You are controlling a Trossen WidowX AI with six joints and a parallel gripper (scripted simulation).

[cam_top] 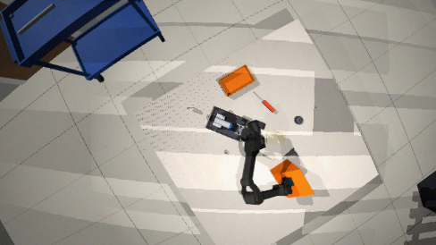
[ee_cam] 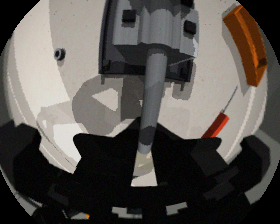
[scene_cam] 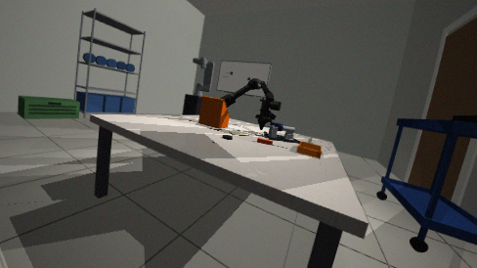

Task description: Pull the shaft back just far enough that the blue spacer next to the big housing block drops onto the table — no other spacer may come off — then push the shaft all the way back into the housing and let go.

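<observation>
Now: the grey shaft 6 cm ahead of my gripper tip, 5 cm to the left of it and 3 cm above it. The rest, counted from my gripper tip: orange tray (35 cm ahead, 6 cm to the right, 4 cm below).
</observation>
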